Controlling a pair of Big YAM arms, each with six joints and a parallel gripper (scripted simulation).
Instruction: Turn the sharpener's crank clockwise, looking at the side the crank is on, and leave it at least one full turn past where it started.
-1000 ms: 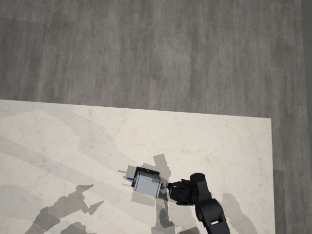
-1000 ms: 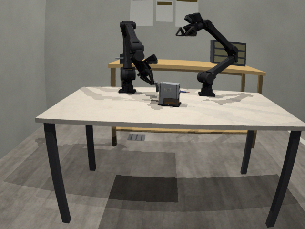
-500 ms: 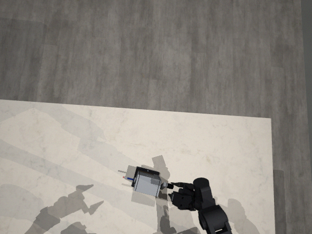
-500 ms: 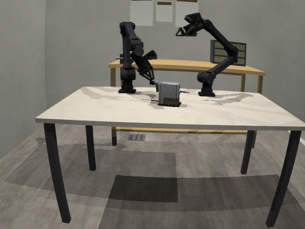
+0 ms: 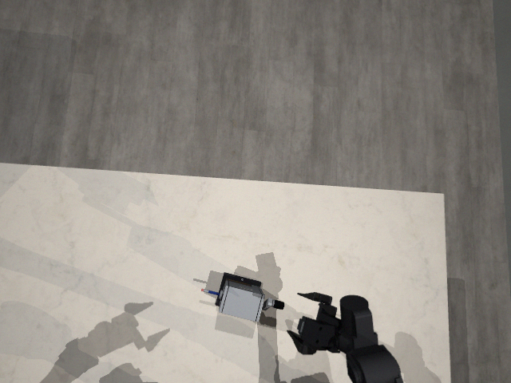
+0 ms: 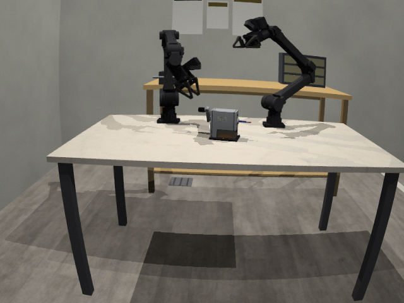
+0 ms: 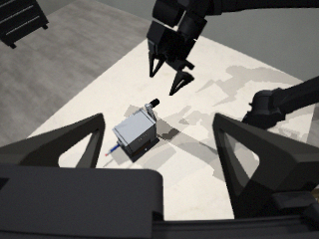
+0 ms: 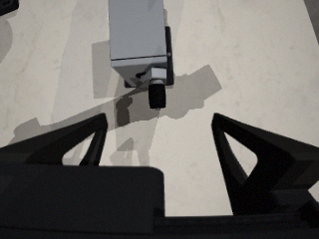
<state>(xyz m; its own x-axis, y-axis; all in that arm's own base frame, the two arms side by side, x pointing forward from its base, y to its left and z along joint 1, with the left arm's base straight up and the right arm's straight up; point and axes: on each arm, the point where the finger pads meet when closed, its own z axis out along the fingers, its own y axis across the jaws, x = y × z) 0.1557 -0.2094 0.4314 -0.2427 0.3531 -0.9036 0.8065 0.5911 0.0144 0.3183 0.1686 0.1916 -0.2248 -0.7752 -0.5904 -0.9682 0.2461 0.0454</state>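
Observation:
Right now my right hand is 4 cm to the right of the black knob and 6 cm above it.

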